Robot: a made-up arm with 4 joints.
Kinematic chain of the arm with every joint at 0, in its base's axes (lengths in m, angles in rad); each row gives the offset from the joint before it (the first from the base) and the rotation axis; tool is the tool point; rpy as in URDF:
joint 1: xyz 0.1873 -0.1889 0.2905 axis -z
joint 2: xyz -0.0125 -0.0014 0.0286 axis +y
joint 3: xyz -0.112 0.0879 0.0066 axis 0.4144 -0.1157 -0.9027
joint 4: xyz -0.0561 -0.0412 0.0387 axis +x
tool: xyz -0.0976 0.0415 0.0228 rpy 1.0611 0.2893 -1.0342
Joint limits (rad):
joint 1: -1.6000..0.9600
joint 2: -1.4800..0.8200
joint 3: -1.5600..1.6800
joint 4: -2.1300..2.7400
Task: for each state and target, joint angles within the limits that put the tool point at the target. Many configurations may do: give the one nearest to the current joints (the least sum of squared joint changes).
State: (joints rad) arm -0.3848 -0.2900 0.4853 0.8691
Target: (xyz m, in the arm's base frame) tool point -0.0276 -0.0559 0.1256
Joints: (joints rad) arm 0.0169 -1.0467 0.6966 0.9435
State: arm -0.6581 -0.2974 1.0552 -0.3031
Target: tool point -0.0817 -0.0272 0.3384
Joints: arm -0.0682 -0.2446 0.9525 0.1893
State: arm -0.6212 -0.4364 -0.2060 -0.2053
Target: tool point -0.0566 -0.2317 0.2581
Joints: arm -0.1956 -0.5853 -0.8327 -0.3746
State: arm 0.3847 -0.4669 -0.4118 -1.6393
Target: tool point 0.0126 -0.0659 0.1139
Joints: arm 0.0372 -0.8696 0.3758 -1.7001
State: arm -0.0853 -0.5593 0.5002 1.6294
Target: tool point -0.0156 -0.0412 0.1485
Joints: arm 0.4386 -0.8905 0.2476 1.6581
